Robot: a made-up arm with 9 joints.
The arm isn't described. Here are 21 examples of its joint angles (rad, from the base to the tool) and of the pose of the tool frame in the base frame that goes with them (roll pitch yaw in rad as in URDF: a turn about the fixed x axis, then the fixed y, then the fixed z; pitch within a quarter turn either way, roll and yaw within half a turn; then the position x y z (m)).
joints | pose
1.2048 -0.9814 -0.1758 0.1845 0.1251 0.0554 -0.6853 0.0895 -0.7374 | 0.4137 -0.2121 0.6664 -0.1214 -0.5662 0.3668
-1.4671 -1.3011 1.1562 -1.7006 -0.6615 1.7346 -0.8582 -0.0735 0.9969 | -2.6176 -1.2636 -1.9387 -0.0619 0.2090 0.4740
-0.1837 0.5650 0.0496 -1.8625 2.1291 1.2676 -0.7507 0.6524 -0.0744 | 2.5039 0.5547 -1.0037 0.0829 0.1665 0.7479
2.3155 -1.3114 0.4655 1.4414 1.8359 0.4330 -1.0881 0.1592 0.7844 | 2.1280 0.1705 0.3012 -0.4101 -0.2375 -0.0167
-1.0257 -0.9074 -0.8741 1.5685 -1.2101 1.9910 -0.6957 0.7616 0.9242 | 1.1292 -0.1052 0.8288 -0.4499 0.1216 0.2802
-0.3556 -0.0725 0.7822 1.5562 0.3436 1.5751 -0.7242 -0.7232 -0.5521 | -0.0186 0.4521 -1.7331 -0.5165 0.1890 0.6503
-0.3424 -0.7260 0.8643 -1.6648 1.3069 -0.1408 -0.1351 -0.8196 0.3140 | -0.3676 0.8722 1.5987 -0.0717 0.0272 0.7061
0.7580 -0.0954 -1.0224 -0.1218 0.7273 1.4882 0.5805 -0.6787 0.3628 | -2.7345 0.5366 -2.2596 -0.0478 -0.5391 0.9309
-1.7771 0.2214 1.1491 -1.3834 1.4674 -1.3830 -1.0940 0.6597 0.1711 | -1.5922 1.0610 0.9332 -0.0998 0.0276 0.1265
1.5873 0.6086 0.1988 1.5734 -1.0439 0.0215 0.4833 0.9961 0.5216 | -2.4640 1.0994 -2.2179 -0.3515 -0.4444 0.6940
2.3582 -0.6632 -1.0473 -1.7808 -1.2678 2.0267 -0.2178 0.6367 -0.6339 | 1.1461 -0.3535 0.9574 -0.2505 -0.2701 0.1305
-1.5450 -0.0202 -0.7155 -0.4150 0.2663 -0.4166 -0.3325 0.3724 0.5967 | -1.6194 0.4010 0.2382 -0.2330 0.0000 0.3312
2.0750 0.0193 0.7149 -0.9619 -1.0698 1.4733 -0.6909 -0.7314 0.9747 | 0.8651 0.2957 3.0212 -0.2602 -0.3944 0.1812
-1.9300 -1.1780 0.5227 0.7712 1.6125 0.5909 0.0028 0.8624 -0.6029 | -2.9017 -0.9072 -1.9509 -0.3645 0.1719 0.5162
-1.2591 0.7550 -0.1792 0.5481 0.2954 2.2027 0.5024 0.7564 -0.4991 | -1.7650 0.7509 2.0866 -0.0666 0.5018 0.1029
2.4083 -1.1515 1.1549 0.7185 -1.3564 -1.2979 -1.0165 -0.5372 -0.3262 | 1.8700 -0.4168 2.6616 -0.4096 -0.3802 -0.0821
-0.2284 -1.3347 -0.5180 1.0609 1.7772 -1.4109 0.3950 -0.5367 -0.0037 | 1.5433 0.7469 0.6032 -0.4407 -0.0576 0.5092
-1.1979 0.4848 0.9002 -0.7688 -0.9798 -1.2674 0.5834 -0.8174 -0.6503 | 2.3247 0.6949 -1.0898 -0.0603 0.3895 0.1076
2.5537 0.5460 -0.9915 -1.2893 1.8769 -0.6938 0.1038 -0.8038 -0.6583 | -0.2943 -0.1178 -1.4501 -0.3809 -0.5327 0.1530
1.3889 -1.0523 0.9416 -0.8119 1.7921 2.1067 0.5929 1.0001 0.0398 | -2.3513 0.5874 -1.2989 -0.5330 -0.7002 0.4256
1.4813 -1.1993 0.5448 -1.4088 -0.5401 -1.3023 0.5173 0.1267 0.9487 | -1.7949 1.0728 -2.4688 -0.4581 -0.4256 0.5831
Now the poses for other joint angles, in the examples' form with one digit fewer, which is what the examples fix.
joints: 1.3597 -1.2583 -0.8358 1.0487 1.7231 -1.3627 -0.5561 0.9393 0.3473
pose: 0.883 0.687 0.194 -0.377 -0.392 0.418
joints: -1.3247 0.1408 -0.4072 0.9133 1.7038 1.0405 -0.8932 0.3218 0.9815
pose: -1.818 -0.449 -1.268 -0.346 0.361 0.420
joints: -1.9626 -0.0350 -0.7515 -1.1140 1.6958 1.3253 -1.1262 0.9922 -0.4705
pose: 1.566 -0.675 -0.881 0.014 0.059 0.049
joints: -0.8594 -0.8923 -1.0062 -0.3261 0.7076 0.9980 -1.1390 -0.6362 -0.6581
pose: -2.687 0.664 -1.415 -0.015 0.207 0.587
